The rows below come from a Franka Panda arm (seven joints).
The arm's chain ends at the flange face. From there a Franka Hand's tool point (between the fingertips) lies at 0.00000 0.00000 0.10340 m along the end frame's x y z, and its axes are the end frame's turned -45 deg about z.
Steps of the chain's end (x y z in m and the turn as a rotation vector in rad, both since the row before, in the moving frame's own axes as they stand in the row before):
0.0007 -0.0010 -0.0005 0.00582 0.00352 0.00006
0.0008 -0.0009 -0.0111 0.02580 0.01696 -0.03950
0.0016 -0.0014 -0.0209 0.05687 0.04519 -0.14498
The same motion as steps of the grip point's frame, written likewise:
0.0019 -0.0004 -0.0005 0.00163 0.00660 0.00006
0.0043 -0.0008 -0.0111 0.00625 0.03024 -0.03950
0.0095 -0.0012 -0.0212 0.00826 0.07217 -0.14498

